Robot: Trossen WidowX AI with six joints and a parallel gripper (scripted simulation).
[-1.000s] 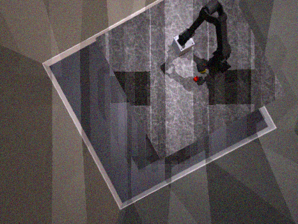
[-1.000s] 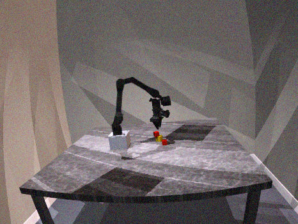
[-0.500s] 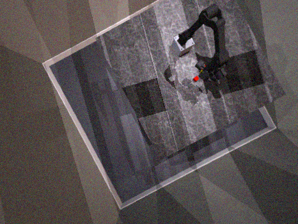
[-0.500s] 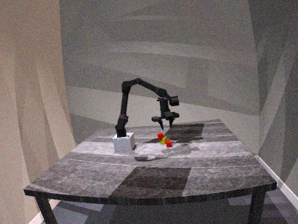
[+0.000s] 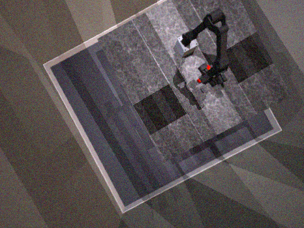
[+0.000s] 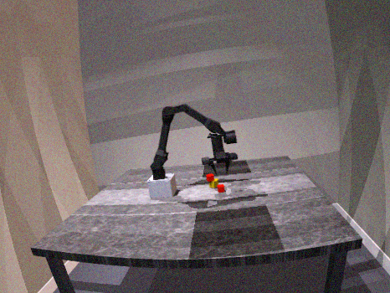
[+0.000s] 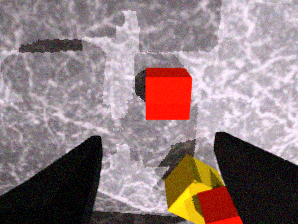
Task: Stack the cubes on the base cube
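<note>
Now: the red cube 5 cm behind my gripper tip, 10 cm to the left of it and 4 cm below it. Also, from my gripper tip: yellow base cube (3 cm behind, 10 cm to the left, 8 cm below).
</note>
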